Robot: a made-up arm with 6 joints.
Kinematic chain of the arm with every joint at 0, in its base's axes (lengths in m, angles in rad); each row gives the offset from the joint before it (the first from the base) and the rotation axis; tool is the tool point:
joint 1: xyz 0 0 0.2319 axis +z
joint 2: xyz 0 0.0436 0 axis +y
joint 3: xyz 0 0 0.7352 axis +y
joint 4: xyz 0 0 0.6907 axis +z
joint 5: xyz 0 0 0 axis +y
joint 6: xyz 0 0 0.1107 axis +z
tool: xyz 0 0 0
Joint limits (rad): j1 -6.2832..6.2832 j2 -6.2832..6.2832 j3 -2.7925..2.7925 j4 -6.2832..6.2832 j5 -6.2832..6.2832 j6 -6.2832..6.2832
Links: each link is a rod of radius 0.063 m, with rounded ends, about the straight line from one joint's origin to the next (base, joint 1, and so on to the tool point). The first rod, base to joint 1, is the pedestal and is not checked.
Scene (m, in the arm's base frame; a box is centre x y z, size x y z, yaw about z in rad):
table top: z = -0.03
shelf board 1: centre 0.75 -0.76 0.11 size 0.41 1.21 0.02 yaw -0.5
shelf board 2: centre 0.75 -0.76 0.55 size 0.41 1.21 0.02 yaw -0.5
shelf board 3: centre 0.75 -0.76 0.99 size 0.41 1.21 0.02 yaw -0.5
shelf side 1: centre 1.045 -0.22 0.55 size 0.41 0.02 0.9 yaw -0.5
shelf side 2: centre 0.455 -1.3 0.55 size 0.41 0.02 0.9 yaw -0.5
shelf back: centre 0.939 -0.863 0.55 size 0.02 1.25 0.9 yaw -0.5
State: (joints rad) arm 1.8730 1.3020 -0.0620 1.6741 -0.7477 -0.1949
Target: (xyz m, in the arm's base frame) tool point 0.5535 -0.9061 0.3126
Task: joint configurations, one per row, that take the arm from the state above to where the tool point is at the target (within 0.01 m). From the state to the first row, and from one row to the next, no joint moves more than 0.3 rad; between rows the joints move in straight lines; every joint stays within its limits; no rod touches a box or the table.
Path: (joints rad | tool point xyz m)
1: 1.8783 1.0513 -0.3335 1.6481 -0.7493 -0.1949 | -0.3180 1.1058 1.1744
2: 1.8837 0.8006 -0.6049 1.6221 -0.7508 -0.1949 | -0.1795 0.6583 1.5000
3: 1.8890 0.5499 -0.8764 1.5962 -0.7524 -0.1949 | -0.0129 0.1417 1.5901
4: 1.8943 0.2992 -1.1479 1.5702 -0.7540 -0.1949 | 0.1457 -0.3332 1.4443
5: 1.8997 0.0485 -1.4193 1.5442 -0.7556 -0.1949 | 0.2633 -0.6716 1.1175
6: 1.9050 -0.2022 -1.6908 1.5182 -0.7571 -0.1949 | 0.3185 -0.8187 0.7041
7: 1.9103 -0.4529 -1.9622 1.4923 -0.7587 -0.1949 | 0.3067 -0.7713 0.3127
8: 2.0008 -0.5670 -1.7674 1.5120 -0.7404 -0.1949 | 0.4241 -0.8504 0.3147
9: 2.0914 -0.6811 -1.5726 1.5317 -0.7221 -0.1949 | 0.5535 -0.9061 0.3126

